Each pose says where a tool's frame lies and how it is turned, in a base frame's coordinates. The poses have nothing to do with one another.
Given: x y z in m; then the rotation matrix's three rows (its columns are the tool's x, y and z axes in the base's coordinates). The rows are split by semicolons.
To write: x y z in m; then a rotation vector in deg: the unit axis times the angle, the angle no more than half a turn. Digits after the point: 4 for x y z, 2 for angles.
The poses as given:
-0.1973 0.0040 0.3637; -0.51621 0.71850 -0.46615; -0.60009 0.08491 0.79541; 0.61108 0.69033 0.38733
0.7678 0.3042 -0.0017; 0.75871 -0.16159 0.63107; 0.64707 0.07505 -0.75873; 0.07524 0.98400 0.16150
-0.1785 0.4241 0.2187; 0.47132 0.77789 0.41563; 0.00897 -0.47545 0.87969; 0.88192 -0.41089 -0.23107
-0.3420 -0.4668 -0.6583; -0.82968 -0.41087 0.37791; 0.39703 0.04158 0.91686; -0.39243 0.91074 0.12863
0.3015 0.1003 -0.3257; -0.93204 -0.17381 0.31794; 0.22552 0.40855 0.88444; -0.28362 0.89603 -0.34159
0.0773 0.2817 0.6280; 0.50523 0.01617 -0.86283; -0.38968 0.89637 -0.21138; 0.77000 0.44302 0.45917
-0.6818 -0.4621 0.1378; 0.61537 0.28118 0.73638; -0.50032 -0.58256 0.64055; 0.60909 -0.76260 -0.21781
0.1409 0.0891 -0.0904; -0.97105 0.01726 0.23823; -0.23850 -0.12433 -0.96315; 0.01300 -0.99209 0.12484
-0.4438 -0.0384 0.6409; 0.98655 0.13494 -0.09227; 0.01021 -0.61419 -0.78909; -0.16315 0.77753 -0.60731
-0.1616 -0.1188 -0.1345; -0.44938 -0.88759 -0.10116; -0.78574 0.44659 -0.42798; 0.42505 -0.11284 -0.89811
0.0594 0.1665 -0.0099; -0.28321 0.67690 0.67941; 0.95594 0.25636 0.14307; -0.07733 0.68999 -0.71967
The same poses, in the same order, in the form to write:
-0.1973 0.0040 0.3637 -7.48 -76.70 -93.89
0.7678 0.3042 -0.0017 78.54 25.05 36.44
-0.1785 0.4241 0.2187 -105.14 -37.99 -62.64
-0.3420 -0.4668 -0.6583 -0.80 100.80 105.71
0.3015 0.1003 -0.3257 2.55 132.32 87.83
0.0773 0.2817 0.6280 23.38 -58.35 -14.50
-0.6818 -0.4621 0.1378 -110.03 9.98 -61.28
0.1409 0.0891 -0.0904 -14.40 112.05 -127.24
-0.4438 -0.0384 0.6409 127.60 5.77 -10.16
-0.1616 -0.1188 -0.1345 82.05 -137.01 26.52
0.0594 0.1665 -0.0099 84.66 117.13 43.19

